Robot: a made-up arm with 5 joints.
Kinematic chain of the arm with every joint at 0, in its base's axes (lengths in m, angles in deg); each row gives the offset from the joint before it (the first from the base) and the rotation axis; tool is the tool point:
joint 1: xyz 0 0 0.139 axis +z
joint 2: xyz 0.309 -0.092 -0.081 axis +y
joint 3: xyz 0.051 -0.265 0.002 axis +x
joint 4: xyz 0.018 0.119 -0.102 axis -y
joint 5: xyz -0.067 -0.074 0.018 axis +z
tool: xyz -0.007 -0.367 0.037
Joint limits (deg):
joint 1: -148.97..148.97
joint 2: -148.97..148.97
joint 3: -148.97..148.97
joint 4: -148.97..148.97
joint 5: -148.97..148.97
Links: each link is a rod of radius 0.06 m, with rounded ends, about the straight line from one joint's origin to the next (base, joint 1, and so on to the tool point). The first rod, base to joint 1, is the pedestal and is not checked.
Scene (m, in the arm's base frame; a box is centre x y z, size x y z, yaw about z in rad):
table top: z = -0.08
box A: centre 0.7 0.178 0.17 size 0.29 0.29 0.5 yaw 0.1
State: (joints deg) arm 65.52 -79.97 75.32 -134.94 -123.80
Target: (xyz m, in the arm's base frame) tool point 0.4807 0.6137 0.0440
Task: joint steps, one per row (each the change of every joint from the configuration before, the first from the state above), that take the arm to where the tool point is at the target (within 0.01 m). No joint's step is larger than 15 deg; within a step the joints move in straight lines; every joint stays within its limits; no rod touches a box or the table.
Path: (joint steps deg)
1: 12.04 13.25 -7.32 5.91 4.51
2: 12.05 13.25 -7.32 5.91 4.52
3: 12.04 13.25 -7.33 5.91 4.51
4: 2.84 -7.41 13.59 10.53 5.87
5: 2.83 -7.41 13.59 10.54 5.87
6: 2.83 -7.42 13.59 10.54 5.87
7: 2.83 -7.41 13.59 10.53 5.87

